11 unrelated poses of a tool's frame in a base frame.
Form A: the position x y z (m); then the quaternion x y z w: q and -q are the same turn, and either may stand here.
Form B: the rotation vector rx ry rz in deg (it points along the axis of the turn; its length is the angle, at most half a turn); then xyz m. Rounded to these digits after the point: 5 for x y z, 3 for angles.
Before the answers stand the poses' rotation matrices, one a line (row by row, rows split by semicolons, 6 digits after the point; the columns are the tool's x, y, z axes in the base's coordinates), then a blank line. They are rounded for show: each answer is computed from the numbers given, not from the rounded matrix.
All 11 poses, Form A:
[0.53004 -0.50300 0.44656 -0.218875 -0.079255 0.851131 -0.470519]
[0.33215 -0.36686 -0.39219 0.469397 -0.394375 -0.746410 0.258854]
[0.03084 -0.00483 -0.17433 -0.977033 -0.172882 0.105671 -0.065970]
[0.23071 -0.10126 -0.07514 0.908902 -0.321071 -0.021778 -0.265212]
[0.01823 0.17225 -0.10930 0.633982 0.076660 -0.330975 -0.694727]
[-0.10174 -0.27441 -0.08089 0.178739 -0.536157 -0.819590 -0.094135]
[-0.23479 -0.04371 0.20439 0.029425 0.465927 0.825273 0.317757]
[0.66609 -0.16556 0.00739 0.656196 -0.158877 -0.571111 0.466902]
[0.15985 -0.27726 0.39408 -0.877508 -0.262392 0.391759 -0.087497]
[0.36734 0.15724 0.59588 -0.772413 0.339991 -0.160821 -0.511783]
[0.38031 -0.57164 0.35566 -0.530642 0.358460 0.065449 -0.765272]
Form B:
-0.461411 0.835641 -0.298001; -0.766253 -0.544661 -0.340883; -0.447165 0.071057 0.891625
-0.425321 0.016186 -0.904898; -0.756660 -0.554925 0.345721; -0.496555 0.831743 0.248268
0.917891 0.351765 -0.183678; 0.323881 -0.931520 -0.165447; -0.229298 0.092372 -0.968963
0.792878 -0.595195 0.130715; -0.572092 -0.653152 0.496087; -0.209892 -0.468118 -0.858377
0.769158 -0.362672 -0.526180; 0.557077 -0.022955 0.830144; -0.313149 -0.931634 0.184380
-0.918382 -0.345968 -0.192043; -0.037360 -0.407349 0.912508; -0.393927 0.845206 0.361177
-0.796329 -0.497053 0.344671; 0.551893 -0.363884 0.750335; -0.247536 0.787735 0.564092
0.297181 0.324797 -0.897881; -0.741814 -0.513521 -0.431285; -0.601161 0.794231 0.088330
0.555351 0.529057 -0.641626; 0.391946 -0.846990 -0.359147; -0.733460 -0.052030 -0.677739
0.717086 -0.689837 -0.099563; -0.360616 -0.244969 -0.899970; 0.596443 0.681260 -0.424430
0.734446 -0.280255 -0.618099; -0.480601 0.428271 -0.765250; 0.479179 0.859093 0.179850

[30.724 11.125 -119.476 0.53004 -0.50300 0.44656]
[72.892 -61.242 -115.909 0.33215 -0.36686 -0.39219]
[168.842 29.876 -18.261 0.03084 -0.00483 -0.17433]
[-140.683 49.697 3.371 0.23071 -0.10126 -0.07514]
[-81.081 -9.804 42.329 0.01823 0.17225 -0.10930]
[-30.377 91.121 139.291 -0.10174 -0.27441 -0.08089]
[4.436 70.243 124.417 -0.23479 -0.04371 0.20439]
[92.261 -22.338 -80.298 0.66609 -0.16556 0.00739]
[149.716 44.768 -66.840 0.15985 -0.27726 0.39408]
[106.482 -46.870 22.170 0.36734 0.15724 0.59588]
[66.062 -44.626 -8.148 0.38031 -0.57164 0.35566]

